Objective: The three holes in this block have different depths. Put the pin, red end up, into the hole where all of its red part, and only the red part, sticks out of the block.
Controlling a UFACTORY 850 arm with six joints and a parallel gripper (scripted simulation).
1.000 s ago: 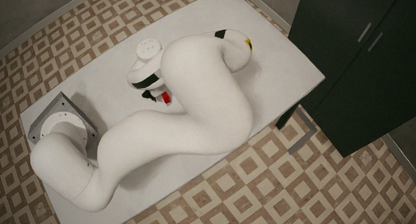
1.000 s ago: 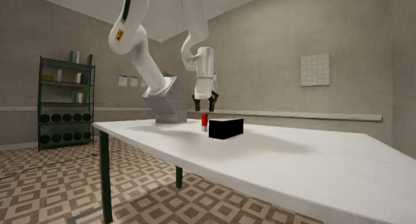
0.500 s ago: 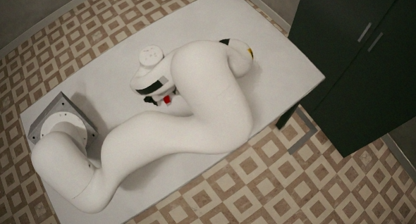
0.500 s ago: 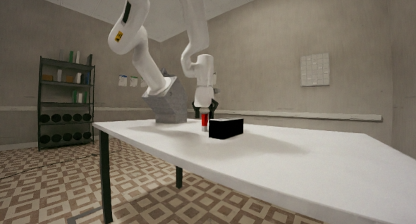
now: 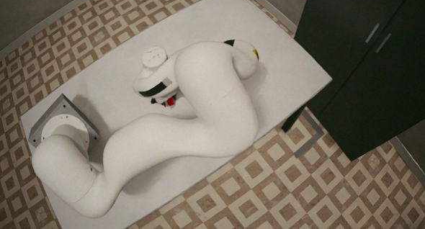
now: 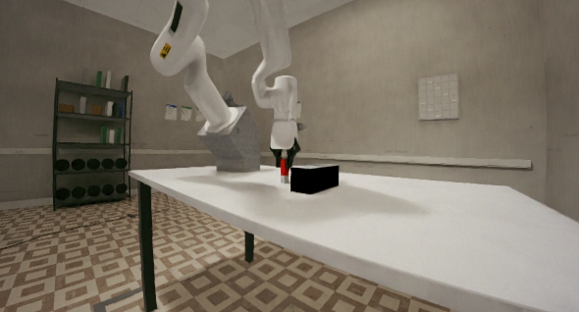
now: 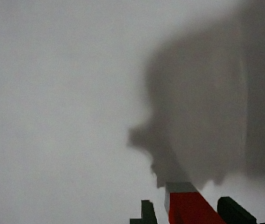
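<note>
My gripper is now 1 cm above the pin. The rest, counted from my hand: black block: 14 cm ahead, 3 cm to the right, 3 cm below.
</note>
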